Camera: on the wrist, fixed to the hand. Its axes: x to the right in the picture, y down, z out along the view.
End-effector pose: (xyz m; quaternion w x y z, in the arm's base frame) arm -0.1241 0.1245 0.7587 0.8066 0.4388 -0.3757 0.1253
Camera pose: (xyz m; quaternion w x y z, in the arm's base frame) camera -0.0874 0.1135 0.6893 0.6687 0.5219 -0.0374 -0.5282
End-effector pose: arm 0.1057 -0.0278 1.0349 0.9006 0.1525 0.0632 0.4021
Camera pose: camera 0.1309 -0.0809 0.9817 0.9387 0.0282 0.0515 -0.3398
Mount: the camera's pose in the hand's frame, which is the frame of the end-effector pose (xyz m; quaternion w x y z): -0.0231 -0.0685 -0.0325 0.7163 -0.0756 -0.0761 -0.6895
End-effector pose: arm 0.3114 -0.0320 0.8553 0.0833 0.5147 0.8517 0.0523
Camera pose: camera 0.2561 -0.0844 0.8772 0.1995 -0.2209 0.9547 0.0052
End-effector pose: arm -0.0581 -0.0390 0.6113 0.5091 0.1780 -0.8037 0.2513
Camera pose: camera 0.0124 -0.0748 0.6171 0.4902 0.6623 -0.5107 -0.2453
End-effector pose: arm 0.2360 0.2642 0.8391 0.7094 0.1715 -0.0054 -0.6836
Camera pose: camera 0.1760 0.2939 0.7966 0.0494 0.0209 0.1121 -0.9923
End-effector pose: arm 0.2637 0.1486 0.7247 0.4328 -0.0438 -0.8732 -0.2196
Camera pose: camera 0.2837 0.0759 0.7003 0.0888 0.5213 -0.6720 -0.5184
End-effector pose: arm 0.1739 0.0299 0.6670 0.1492 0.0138 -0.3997 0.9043
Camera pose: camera 0.2183 0.0911 0.6908 0.7010 0.3430 -0.3565 0.5136
